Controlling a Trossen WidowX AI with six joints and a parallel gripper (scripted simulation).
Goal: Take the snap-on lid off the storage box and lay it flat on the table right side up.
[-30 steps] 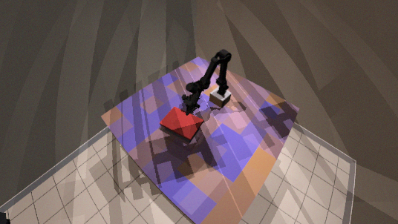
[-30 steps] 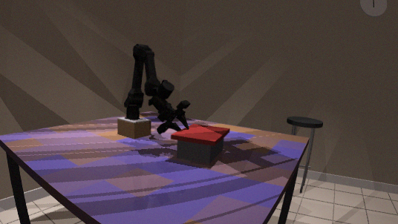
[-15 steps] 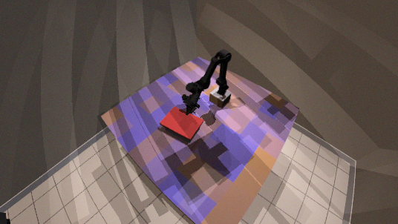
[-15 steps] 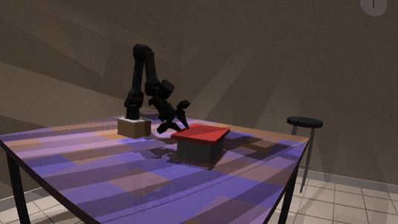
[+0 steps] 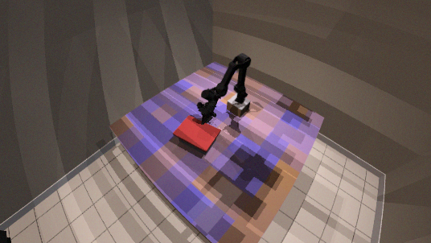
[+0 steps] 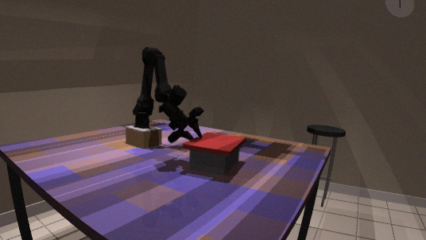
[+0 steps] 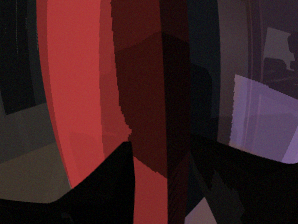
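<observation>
Right now the red lid is 80 mm ahead of my gripper tip. Round my gripper tip: dark grey storage box: 80 mm ahead, 40 mm below.
</observation>
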